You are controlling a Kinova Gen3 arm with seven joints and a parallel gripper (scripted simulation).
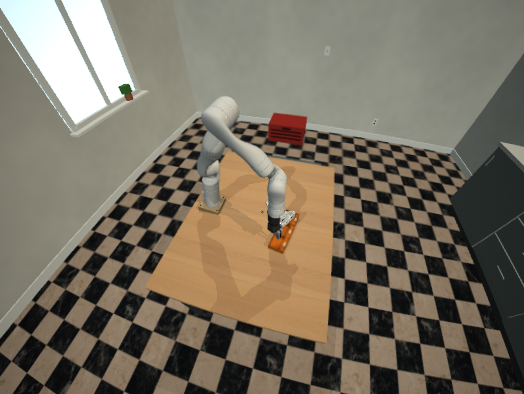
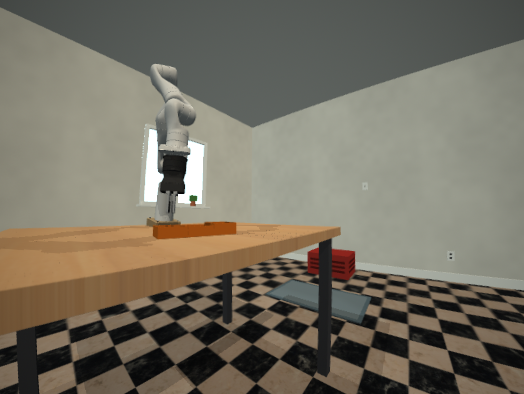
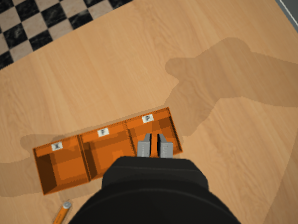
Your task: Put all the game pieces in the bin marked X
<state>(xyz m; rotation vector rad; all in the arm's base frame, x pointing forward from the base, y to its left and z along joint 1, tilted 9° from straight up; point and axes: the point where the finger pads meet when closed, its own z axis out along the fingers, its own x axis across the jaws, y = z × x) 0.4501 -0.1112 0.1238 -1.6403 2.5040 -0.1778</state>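
My hand is 1 cm short of the orange bin row, 8 cm to the right of it and 7 cm above it. The rest, counted from my hand: orange battery: 8 cm behind, 22 cm to the left, 8 cm below; then brass nut: 16 cm behind, 17 cm to the left, 8 cm below; then black screw: 8 cm behind, 12 cm to the left, 8 cm below.
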